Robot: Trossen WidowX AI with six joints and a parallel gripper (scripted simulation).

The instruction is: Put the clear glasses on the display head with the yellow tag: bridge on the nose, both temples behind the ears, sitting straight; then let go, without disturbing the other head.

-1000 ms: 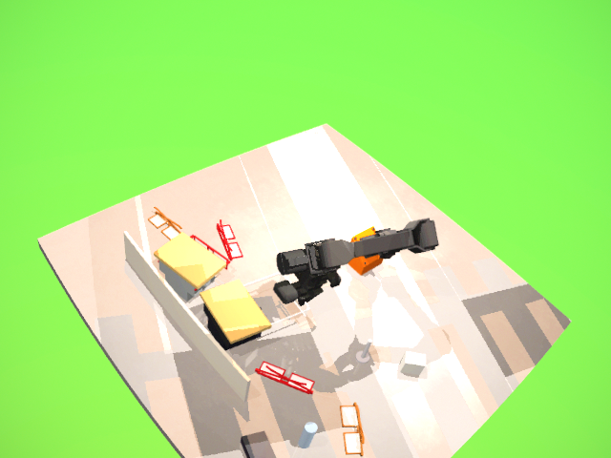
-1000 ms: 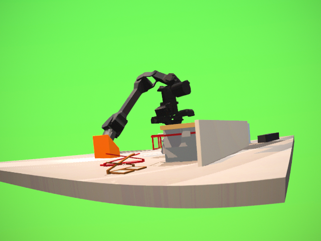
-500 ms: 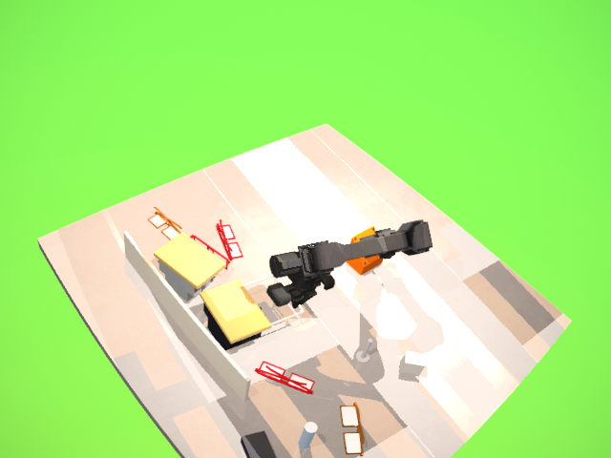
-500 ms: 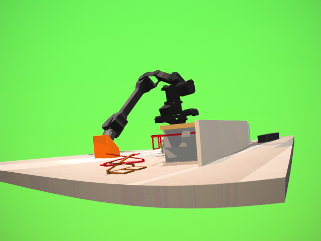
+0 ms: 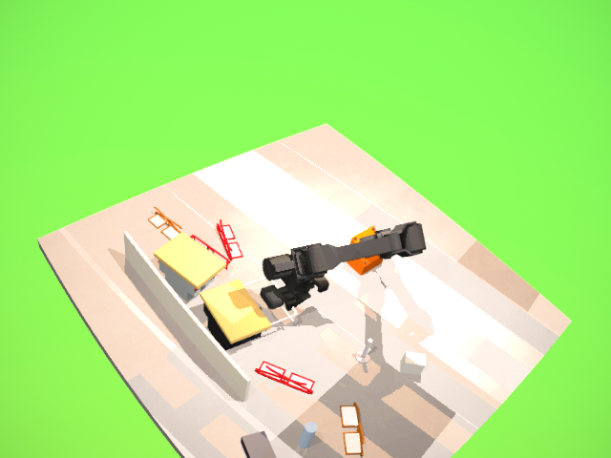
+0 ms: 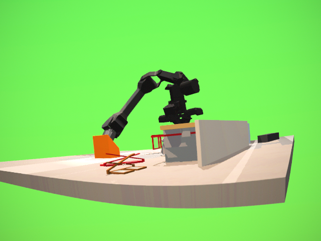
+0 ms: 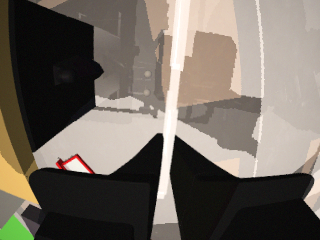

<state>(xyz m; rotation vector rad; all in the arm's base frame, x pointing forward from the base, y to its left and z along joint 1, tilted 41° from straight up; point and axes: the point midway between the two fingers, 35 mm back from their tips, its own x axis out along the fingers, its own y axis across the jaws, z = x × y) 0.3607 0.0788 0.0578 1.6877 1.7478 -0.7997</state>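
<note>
Now: gripper tip 12 cm short of the black display head, 4 cm to the left of it and 1 cm above it. Round my gripper tip: grey display head 15 cm ahead, 26 cm to the right, 1 cm below; pale wall panel 27 cm ahead, 13 cm to the right, 2 cm below; peg 13 cm behind, 20 cm to the left, 5 cm below.
</note>
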